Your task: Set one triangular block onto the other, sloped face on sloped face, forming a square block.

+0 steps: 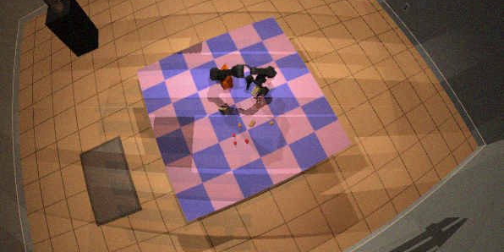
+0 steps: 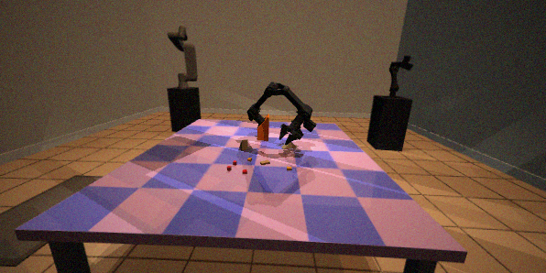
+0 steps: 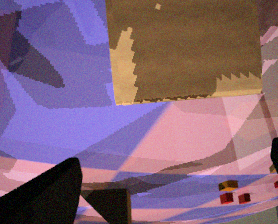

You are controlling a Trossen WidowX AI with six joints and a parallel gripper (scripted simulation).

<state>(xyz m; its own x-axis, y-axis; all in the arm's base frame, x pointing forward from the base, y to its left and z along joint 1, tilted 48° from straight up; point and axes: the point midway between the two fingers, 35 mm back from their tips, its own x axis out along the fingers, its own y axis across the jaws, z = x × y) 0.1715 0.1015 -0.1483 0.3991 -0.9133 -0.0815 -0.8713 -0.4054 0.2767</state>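
Now: gripper tip 50 mm to the right of the tan block, 30 mm past it and 20 mm above it. From my gripper tip the other things lie so: tan piece (210 mm ahead, 70 mm to the right, 40 mm below).
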